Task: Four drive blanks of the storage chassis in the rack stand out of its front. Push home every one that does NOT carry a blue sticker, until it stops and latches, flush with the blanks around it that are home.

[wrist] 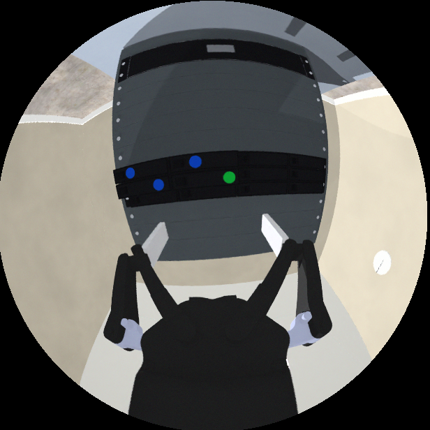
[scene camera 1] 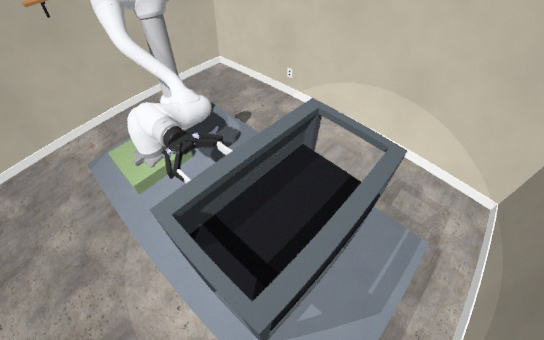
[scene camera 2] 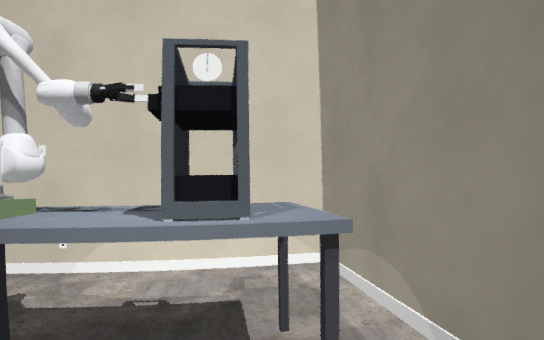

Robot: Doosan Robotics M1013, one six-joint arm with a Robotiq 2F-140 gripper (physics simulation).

Labels:
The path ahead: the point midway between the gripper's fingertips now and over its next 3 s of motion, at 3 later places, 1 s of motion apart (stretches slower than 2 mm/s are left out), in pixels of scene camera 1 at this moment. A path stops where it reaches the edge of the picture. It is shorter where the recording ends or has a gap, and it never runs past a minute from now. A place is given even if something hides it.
My gripper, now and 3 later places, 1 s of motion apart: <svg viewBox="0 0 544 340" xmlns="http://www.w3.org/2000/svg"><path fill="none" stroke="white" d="M213 169L228 180L233 184L237 188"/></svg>

